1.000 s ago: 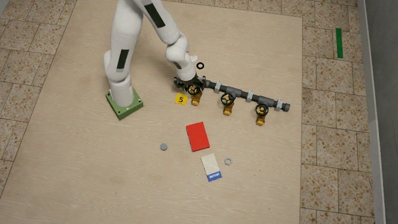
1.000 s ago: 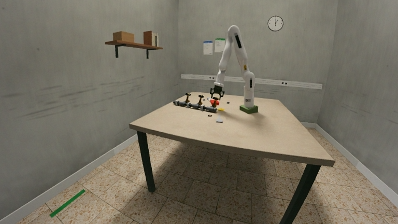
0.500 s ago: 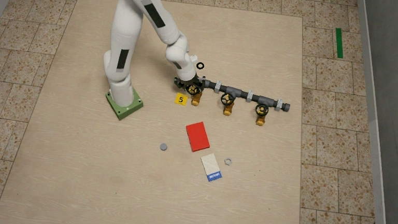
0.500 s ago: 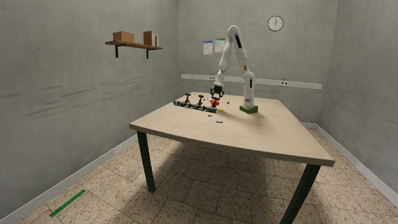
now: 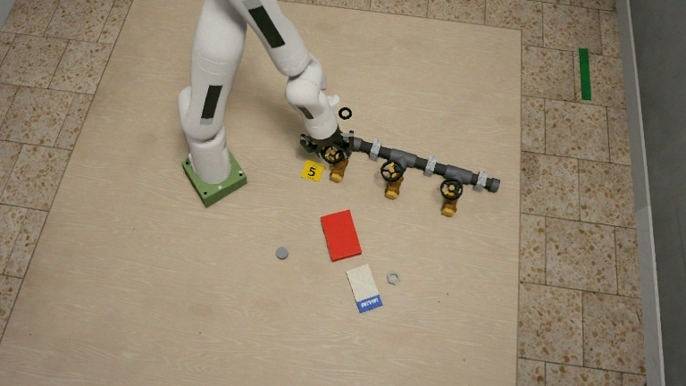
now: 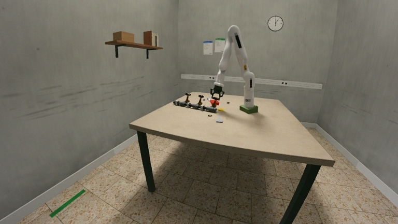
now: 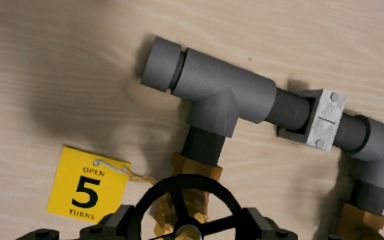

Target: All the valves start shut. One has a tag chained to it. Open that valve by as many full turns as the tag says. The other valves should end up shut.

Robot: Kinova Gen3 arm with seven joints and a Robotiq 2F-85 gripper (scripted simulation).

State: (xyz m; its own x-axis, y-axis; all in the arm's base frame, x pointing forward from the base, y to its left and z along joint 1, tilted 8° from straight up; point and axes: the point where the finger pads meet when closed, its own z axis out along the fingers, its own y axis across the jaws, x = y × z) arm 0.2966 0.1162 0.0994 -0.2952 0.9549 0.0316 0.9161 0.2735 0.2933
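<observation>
The yellow tag lies 110 mm below my hand, 60 mm behind it and 10 mm to the right of it. Round my hand: blue card 290 mm to the right, 190 mm ahead, 100 mm below; then red block 180 mm to the right, 100 mm below, 80 mm ahead; then grey disc 270 mm to the right, 100 mm below, 50 mm behind.
</observation>
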